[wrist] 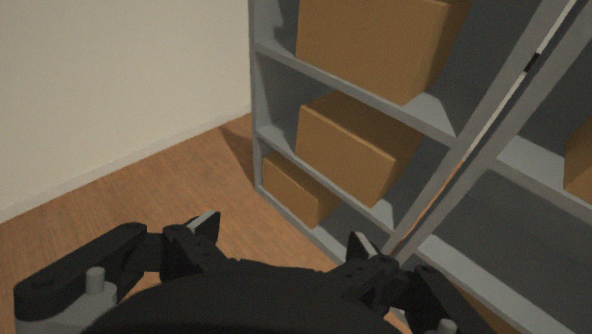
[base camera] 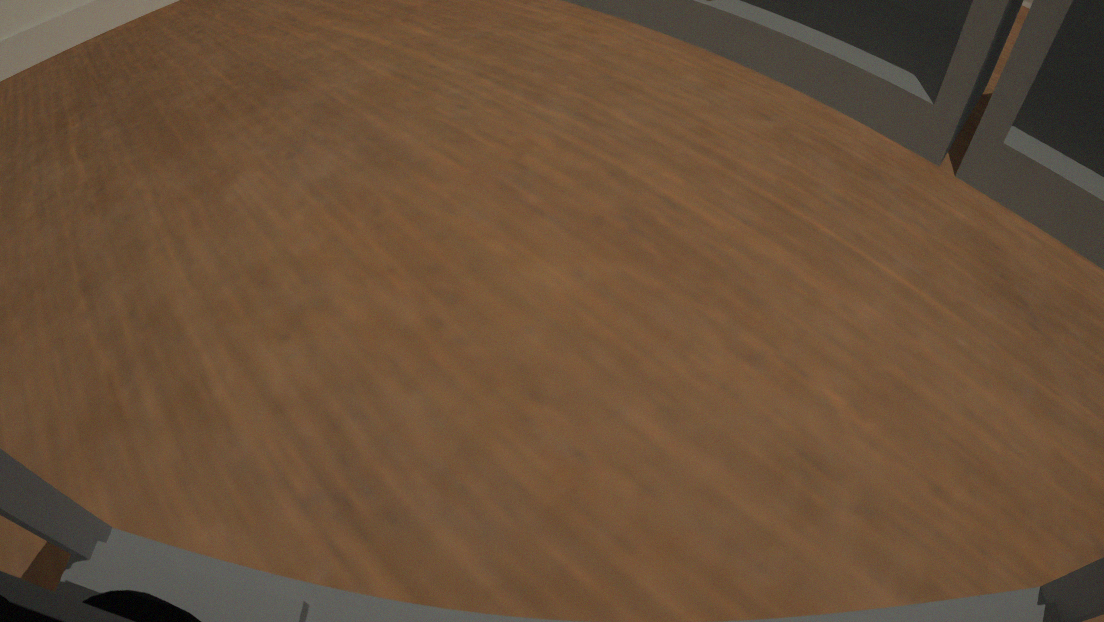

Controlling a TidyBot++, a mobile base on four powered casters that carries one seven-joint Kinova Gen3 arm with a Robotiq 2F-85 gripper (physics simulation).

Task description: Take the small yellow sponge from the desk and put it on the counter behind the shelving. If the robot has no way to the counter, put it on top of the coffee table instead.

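Places are measured from the arm's base along level axes (x down, y right, z back), in metres.
Pixels of known places: gripper, fingertip midpoint: (wrist: 283, 236).
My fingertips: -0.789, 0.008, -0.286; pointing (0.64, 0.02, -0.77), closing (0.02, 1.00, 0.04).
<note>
Behind a point stands the place of what it marks, as x, y, z.
My gripper (wrist: 283, 236) @(-0.789, 0.008, -0.286) is open, with no thing between its fingertips, in the lower part of the wrist view. Beyond it stands grey shelving (wrist: 254, 100) @(-0.316, -0.209, -1.280) (base camera: 788, 81) @(0.389, 0.273, -0.861), two units side by side with a narrow gap between them. In the wrist view the left unit's near end stands a little away from the wall. The yellow sponge, the desk, the counter and the coffee table do not show in either view.
Brown boxes (wrist: 370, 45) @(-0.724, 0.197, -0.953) (wrist: 345, 150) @(-0.335, 0.210, -0.942) (wrist: 290, 190) @(0.134, 0.016, -1.111) sit on three levels of the left shelving unit. Another box (wrist: 580, 165) @(-0.645, 0.665, -0.605) shows in the right unit. A pale wall (wrist: 120, 75) @(-0.248, -1.105, -1.556) (base camera: 69, 30) @(0.353, -1.355, -1.248) runs along the left. Wooden floor (base camera: 540, 309) @(0.397, -0.038, -0.410) (wrist: 150, 185) @(0.397, -0.957, -1.240) lies between wall and shelving.
</note>
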